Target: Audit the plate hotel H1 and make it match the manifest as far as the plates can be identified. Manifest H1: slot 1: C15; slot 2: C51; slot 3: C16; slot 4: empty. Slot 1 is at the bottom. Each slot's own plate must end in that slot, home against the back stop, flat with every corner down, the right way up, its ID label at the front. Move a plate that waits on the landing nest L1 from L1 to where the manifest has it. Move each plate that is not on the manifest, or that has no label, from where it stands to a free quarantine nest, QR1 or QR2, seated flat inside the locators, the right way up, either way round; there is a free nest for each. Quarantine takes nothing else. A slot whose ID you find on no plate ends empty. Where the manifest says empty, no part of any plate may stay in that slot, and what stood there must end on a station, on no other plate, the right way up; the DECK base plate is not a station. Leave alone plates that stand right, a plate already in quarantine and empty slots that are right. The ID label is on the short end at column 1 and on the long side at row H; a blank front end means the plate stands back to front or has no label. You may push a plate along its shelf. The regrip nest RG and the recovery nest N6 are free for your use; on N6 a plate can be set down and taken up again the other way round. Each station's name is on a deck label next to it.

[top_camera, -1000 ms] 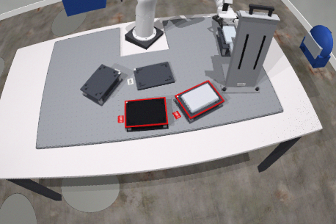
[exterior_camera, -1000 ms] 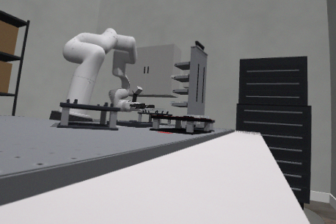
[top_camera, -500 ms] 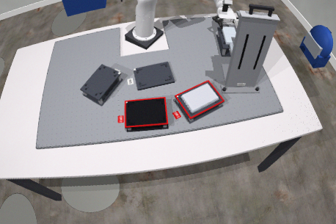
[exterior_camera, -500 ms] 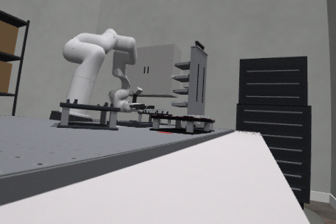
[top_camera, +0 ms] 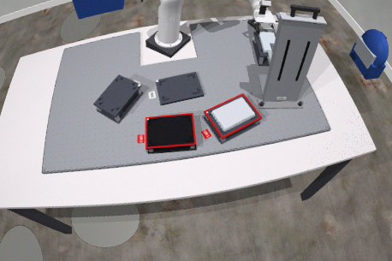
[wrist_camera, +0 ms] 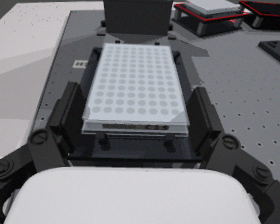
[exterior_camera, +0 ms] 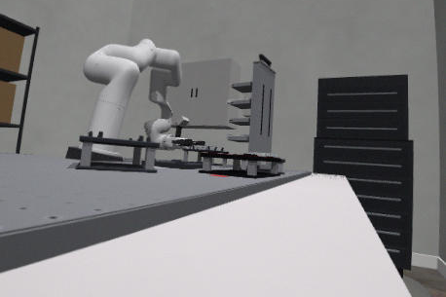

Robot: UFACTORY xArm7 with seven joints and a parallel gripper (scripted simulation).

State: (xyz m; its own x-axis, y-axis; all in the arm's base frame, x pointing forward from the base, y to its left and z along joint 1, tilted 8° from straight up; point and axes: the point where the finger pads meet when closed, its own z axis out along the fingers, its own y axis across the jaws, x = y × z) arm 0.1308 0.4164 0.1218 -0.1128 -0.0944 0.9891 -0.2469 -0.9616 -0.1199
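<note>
Right now the RG label is 9 cm below my hand, 5 cm behind it and 1 cm to the left of it. Also, from my hand: H1 label: 20 cm ahead, 9 cm below, 5 cm to the left; then white plate: 35 cm ahead, 29 cm to the right, 4 cm below; then plate labelled C16: 23 cm ahead, 18 cm above, 6 cm to the right.
</note>
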